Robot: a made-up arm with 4 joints.
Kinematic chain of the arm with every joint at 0, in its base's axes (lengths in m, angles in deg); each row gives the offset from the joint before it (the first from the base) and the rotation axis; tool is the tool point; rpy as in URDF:
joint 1: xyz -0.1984 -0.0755 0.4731 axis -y
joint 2: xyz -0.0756 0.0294 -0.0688 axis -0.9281 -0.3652 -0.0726
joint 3: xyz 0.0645 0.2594 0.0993 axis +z
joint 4: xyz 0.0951 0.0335 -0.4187 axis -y
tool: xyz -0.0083 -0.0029 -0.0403 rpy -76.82 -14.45 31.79
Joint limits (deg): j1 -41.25..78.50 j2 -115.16..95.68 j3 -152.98..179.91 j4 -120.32..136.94
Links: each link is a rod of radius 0.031 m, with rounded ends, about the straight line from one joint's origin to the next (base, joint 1, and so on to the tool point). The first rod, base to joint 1, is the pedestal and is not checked.
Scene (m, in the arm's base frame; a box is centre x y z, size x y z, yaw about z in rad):
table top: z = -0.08
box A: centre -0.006 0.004 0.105 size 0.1 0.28 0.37 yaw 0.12
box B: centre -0.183 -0.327 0 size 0.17 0.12 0.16 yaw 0.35
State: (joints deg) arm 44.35 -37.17 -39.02 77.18
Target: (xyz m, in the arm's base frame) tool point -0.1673 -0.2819 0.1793
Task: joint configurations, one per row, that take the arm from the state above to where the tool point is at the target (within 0.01 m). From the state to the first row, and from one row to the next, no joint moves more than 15 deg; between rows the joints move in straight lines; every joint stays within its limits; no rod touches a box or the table.
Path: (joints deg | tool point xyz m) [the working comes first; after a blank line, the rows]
Joints at the target: -23.38 70.61 -92.38 71.64
Straight joint move there: touches box A.

1: 30.08 -29.00 -48.68 86.93 | -0.0119 0.2739 0.2270
2: 15.82 -20.83 -58.33 96.68 | -0.0668 0.2183 0.1590
3: 1.55 -12.65 -67.99 106.43 | -0.1478 0.1630 0.1154
4: -12.72 -4.48 -77.64 116.19 | -0.2428 0.1109 0.1031
5: -26.98 3.69 -87.30 125.94 | -0.3391 0.0636 0.1229
6: -41.25 11.86 -96.95 135.69 | -0.4259 0.0217 0.1711
7: -37.68 23.61 -96.04 122.88 | -0.3885 -0.0455 0.1382
8: -34.10 35.36 -95.12 110.07 | -0.3399 -0.1122 0.1212
9: -30.53 47.11 -94.21 97.26 | -0.2839 -0.1757 0.1221
10: -26.96 58.86 -93.30 84.45 | -0.2250 -0.2331 0.1417
11: -23.38 70.61 -92.38 71.64 | -0.1673 -0.2819 0.1793

